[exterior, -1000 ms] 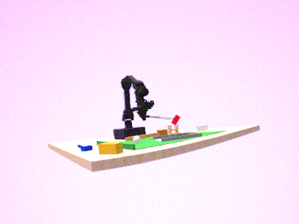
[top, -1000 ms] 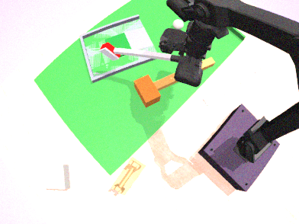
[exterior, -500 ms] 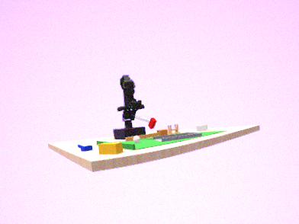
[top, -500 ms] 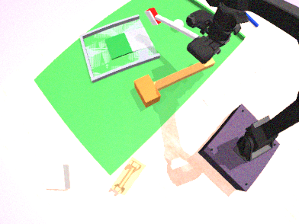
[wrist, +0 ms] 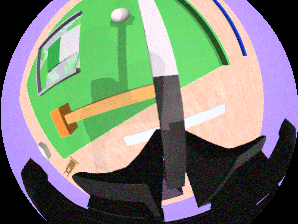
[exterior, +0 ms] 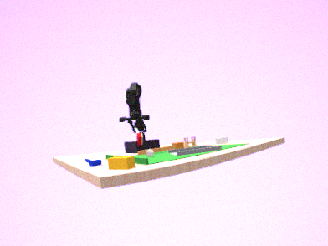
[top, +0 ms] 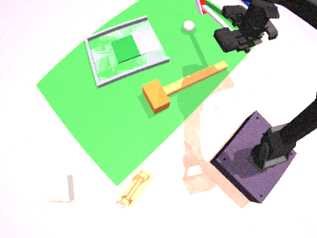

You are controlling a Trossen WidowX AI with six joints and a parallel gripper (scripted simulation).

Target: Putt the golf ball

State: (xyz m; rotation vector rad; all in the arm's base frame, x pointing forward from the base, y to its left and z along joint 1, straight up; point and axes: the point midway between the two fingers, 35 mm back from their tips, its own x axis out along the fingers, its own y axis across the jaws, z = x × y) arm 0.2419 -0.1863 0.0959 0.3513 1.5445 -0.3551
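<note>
Right now my gripper tip is 11 cm short of the red putter and 5 cm to the left of it. The rest, counted from my gripper tip: white golf ball 21 cm ahead, 12 cm below, 5 cm to the right; blue putter 37 cm to the right, 13 cm below, 12 cm ahead; green mat 24 cm ahead, 14 cm to the left, 14 cm below.
</note>
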